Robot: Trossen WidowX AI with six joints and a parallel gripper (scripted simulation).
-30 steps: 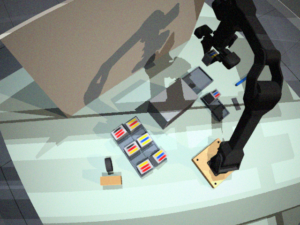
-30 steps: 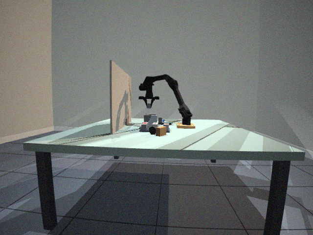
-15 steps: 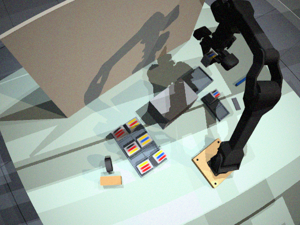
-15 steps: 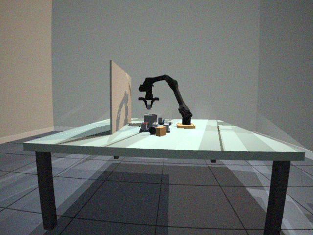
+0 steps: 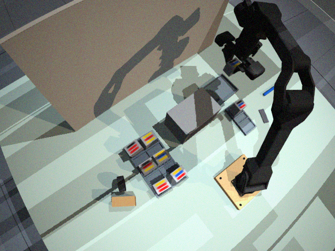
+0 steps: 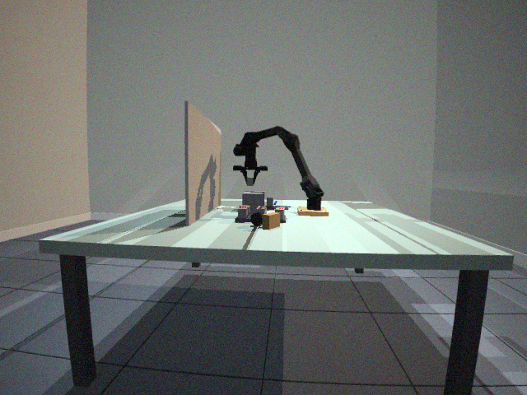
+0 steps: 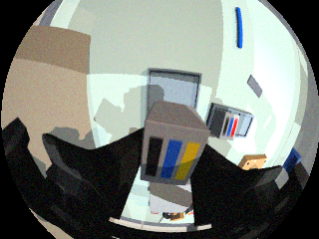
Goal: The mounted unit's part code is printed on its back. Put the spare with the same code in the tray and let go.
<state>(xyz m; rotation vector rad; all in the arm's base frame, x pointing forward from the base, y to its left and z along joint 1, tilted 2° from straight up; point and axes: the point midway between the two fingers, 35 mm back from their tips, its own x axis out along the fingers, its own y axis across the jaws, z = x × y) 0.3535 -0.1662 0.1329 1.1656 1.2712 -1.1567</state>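
Right now the dark tray is 1 cm behind my gripper tip and 13 cm below it. Also, from my gripper tip: dark rack (15 cm behind, 1 cm to the left, 12 cm below); then grey box (6 cm behind, 20 cm to the left, 8 cm below); then blue pen (11 cm behind, 23 cm to the right, 13 cm below).
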